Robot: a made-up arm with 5 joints. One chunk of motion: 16 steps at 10 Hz.
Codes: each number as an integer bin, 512 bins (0 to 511) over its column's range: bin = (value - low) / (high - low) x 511, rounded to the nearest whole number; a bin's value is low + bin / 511 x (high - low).
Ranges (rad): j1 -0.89..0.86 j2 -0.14..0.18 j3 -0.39..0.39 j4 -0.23..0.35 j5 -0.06..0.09
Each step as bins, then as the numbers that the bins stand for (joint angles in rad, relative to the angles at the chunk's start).
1 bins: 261 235 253 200 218
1 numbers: 0.0038 0.0072 -0.0038 -0.0030 0.0040
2 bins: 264 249 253 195 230
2 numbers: 0.0141 0.0159 -0.0038 -0.0087 0.0075
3 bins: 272 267 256 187 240
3 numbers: 0.0415 0.0272 0.0008 -0.0177 0.0105
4 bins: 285 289 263 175 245
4 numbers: 0.0860 0.0410 0.0114 -0.0314 0.0119
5 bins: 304 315 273 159 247
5 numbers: 0.1511 0.0573 0.0267 -0.0495 0.0125
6 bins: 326 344 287 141 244
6 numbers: 0.2264 0.0754 0.0481 -0.0700 0.0116
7 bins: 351 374 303 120 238
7 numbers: 0.3121 0.0942 0.0725 -0.0938 0.0099
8 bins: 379 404 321 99 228
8 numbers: 0.4079 0.1130 0.1000 -0.1176 0.0069
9 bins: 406 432 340 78 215
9 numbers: 0.5004 0.1305 0.1290 -0.1415 0.0031
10 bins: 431 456 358 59 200
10 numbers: 0.5860 0.1456 0.1565 -0.1630 -0.0013
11 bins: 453 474 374 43 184
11 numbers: 0.6614 0.1568 0.1809 -0.1812 -0.0060
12 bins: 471 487 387 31 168
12 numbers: 0.7230 0.1650 0.2007 -0.1948 -0.0107
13 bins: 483 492 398 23 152
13 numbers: 0.7641 0.1681 0.2175 -0.2039 -0.0154
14 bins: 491 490 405 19 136
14 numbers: 0.7915 0.1668 0.2282 -0.2084 -0.0201
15 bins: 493 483 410 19 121
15 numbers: 0.7984 0.1625 0.2358 -0.2084 -0.0245
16 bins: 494 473 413 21 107
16 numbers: 0.8018 0.1562 0.2404 -0.2062 -0.0286
